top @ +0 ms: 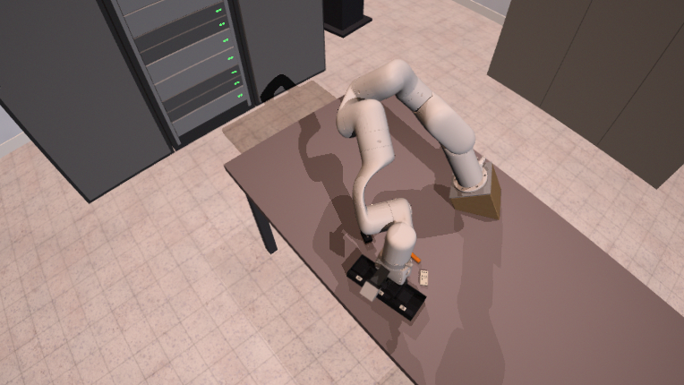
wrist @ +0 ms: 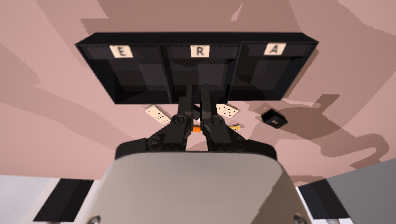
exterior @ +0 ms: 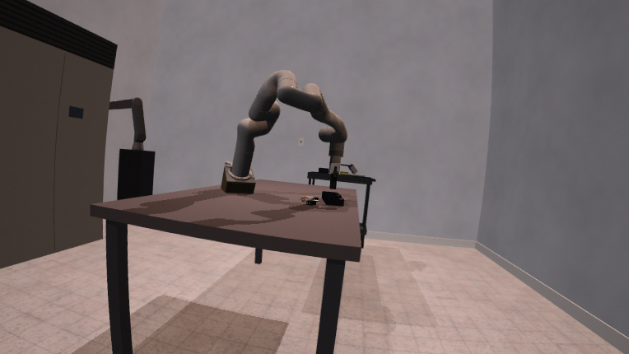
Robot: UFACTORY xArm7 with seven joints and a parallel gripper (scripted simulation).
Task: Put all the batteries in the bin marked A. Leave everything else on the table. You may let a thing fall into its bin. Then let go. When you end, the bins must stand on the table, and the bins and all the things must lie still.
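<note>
Now: hand 110 mm past the black 9V battery, 180 mm to the left of it and 80 mm above it. From my hand the other things lie so: black bin row 70 mm below; then black-and-white stick 100 mm behind, 10 mm to the right, 80 mm below; then orange battery 150 mm behind, 80 mm below.
</note>
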